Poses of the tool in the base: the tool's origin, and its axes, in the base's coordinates. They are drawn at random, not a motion.
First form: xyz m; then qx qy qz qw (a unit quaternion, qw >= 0).
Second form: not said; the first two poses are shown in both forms.
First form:
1: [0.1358, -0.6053, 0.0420, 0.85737, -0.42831, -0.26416, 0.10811]
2: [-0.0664, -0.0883, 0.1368, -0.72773, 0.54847, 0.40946, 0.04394]
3: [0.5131, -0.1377, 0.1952, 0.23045, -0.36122, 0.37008, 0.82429]
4: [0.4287, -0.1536, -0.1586, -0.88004, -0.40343, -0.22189, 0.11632]
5: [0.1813, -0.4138, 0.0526, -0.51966, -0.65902, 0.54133, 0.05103]
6: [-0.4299, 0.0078, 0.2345, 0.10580, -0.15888, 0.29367, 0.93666]
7: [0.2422, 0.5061, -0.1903, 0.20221, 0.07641, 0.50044, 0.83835]
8: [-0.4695, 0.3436, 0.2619, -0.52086, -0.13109, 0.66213, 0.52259]
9: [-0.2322, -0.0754, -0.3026, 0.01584, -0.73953, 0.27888, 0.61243]
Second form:
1: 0.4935, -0.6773, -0.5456, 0.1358; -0.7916, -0.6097, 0.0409, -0.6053; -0.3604, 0.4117, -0.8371, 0.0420; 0, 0, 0, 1
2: 0.0630, -0.8343, -0.5478, -0.0664; -0.7623, -0.3945, 0.5131, -0.0883; -0.6442, 0.3852, -0.6608, 0.1368; 0, 0, 0, 1
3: 0.4651, -0.7766, -0.4249, 0.5131; 0.4436, 0.6199, -0.6473, -0.1377; 0.7661, 0.1126, 0.6328, 0.1952; 0, 0, 0, 1
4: 0.5760, 0.7617, 0.2967, 0.4287; 0.6585, -0.6474, 0.3838, -0.1536; 0.4844, -0.0257, -0.8745, -0.1586; 0, 0, 0, 1
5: -0.4547, 0.6297, -0.6299, 0.1813; 0.7402, -0.1262, -0.6605, -0.4138; -0.4954, -0.7665, -0.4087, 0.0526; 0, 0, 0, 1
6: 0.7770, -0.5838, -0.2355, -0.4299; 0.5165, 0.8051, -0.2915, 0.0078; 0.3598, 0.1049, 0.9271, 0.2345; 0, 0, 0, 1
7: 0.4874, -0.8082, 0.3305, 0.2422; 0.8700, 0.4173, -0.2626, 0.5061; 0.0743, 0.4155, 0.9065, -0.1903; 0, 0, 0, 1
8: 0.0888, -0.5555, -0.8268, -0.4695; 0.8286, -0.4194, 0.3708, 0.3436; -0.5527, -0.7180, 0.4230, 0.2619; 0, 0, 0, 1
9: -0.2494, -0.3650, -0.8970, -0.2322; 0.3182, 0.8440, -0.4319, -0.0754; 0.9147, -0.3931, -0.0943, -0.3026; 0, 0, 0, 1
